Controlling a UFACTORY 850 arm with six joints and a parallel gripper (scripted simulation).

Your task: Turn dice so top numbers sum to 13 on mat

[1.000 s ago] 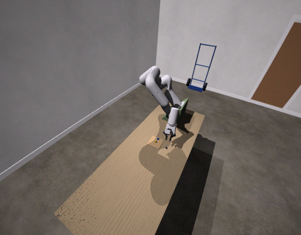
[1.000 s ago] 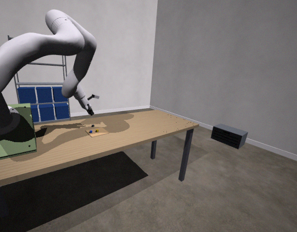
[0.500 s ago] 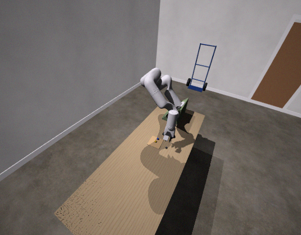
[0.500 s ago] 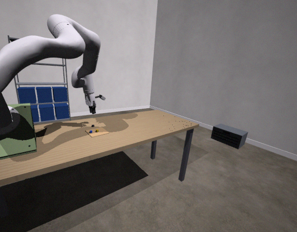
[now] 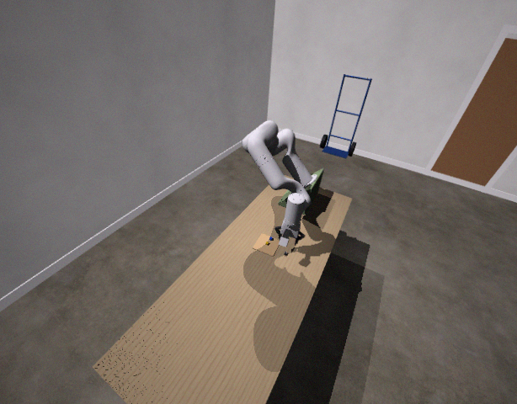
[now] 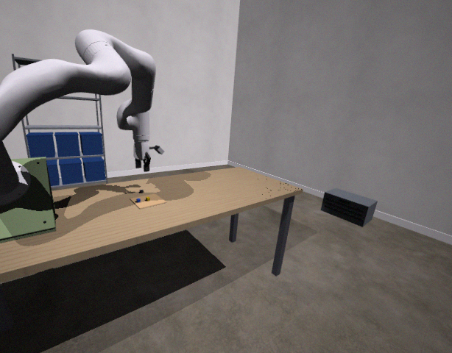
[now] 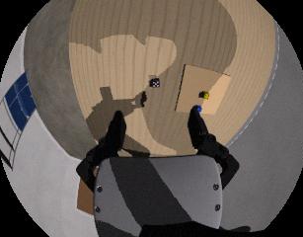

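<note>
Now: the black die 140 mm below my hand and 10 mm behind it. From my hand the other things lie so: blue die 130 mm to the right, 130 mm below, 60 mm behind; tan mat 140 mm to the right, 140 mm below, 20 mm behind; yellow die 140 mm to the right, 130 mm below, 20 mm behind.
</note>
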